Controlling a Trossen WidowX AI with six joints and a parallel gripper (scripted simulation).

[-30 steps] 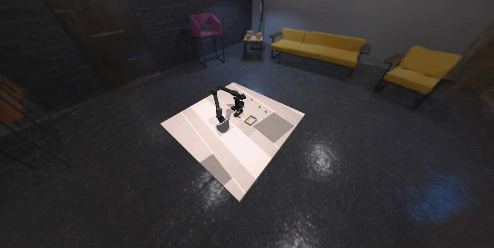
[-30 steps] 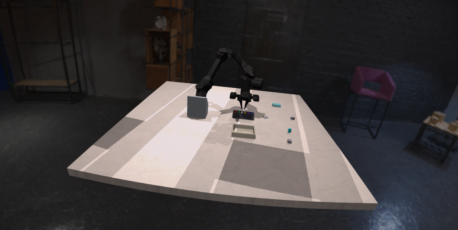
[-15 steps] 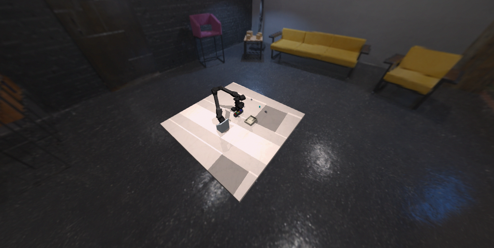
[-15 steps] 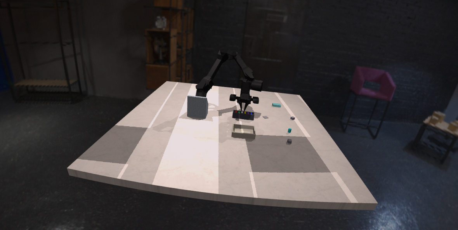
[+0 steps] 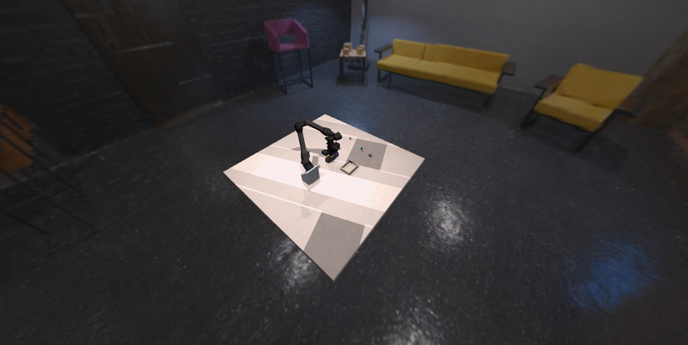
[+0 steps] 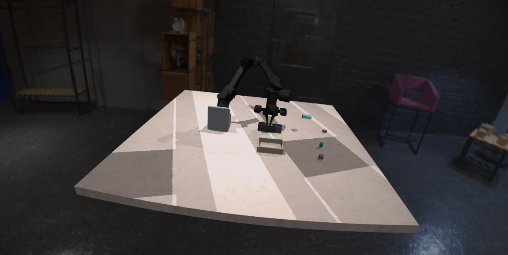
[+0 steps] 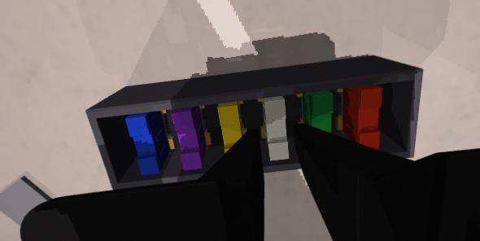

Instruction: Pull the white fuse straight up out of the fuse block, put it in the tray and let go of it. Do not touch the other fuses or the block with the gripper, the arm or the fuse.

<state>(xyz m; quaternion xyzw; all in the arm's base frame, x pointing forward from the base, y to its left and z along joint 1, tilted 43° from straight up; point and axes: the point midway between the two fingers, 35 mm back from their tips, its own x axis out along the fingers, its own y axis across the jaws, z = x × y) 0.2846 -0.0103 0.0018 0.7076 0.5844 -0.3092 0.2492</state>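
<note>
Right now my gripper tip is 2 cm above the white fuse. The rest, counted from my gripper tip: purple fuse 4 cm ahead, 2 cm below, 1 cm to the right; then green fuse 2 cm below, 2 cm behind; then yellow fuse 2 cm below, 2 cm ahead.
</note>
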